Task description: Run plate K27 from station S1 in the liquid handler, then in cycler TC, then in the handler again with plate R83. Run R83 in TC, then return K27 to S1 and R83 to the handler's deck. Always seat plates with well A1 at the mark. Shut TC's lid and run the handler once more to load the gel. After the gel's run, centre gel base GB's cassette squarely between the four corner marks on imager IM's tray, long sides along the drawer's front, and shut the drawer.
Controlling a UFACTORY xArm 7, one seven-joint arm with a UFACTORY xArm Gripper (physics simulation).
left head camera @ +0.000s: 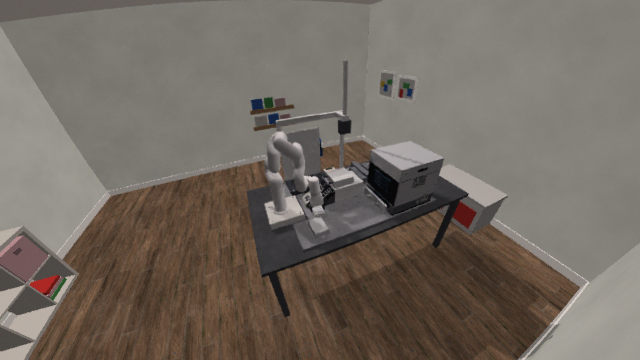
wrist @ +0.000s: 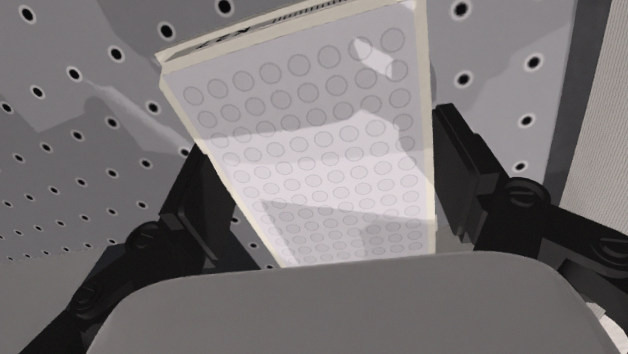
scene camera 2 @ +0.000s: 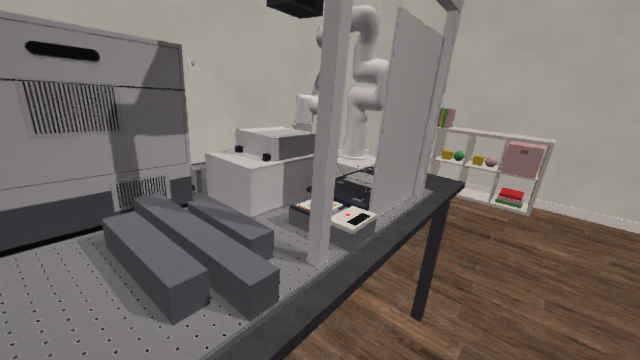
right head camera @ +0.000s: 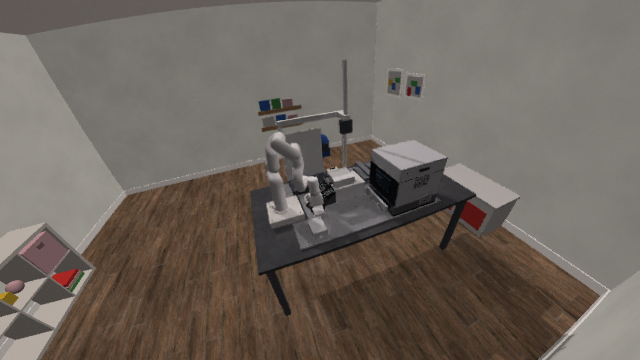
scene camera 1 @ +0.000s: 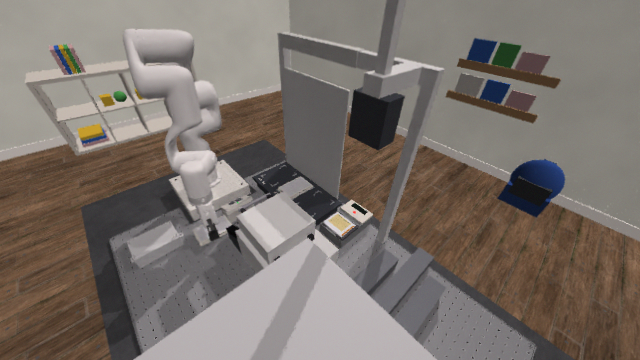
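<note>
My gripper is shut on plate K27 across its width and holds it above the perforated board. The plate sits skewed between the fingers in the wrist view, label end farthest from the camera. Cycler TC, a white box with a boxy lid, stands beside the gripper; its lid looks down. A pale plate lies on the handler's black deck; its label is unreadable. Gel base GB has a yellowish gel. Imager IM is the large box; its drawer state is unclear.
The handler's gantry post and black head stand over the back. A grey panel rises behind the deck. A pale block lies beside the gripper. Grey bars lie behind IM.
</note>
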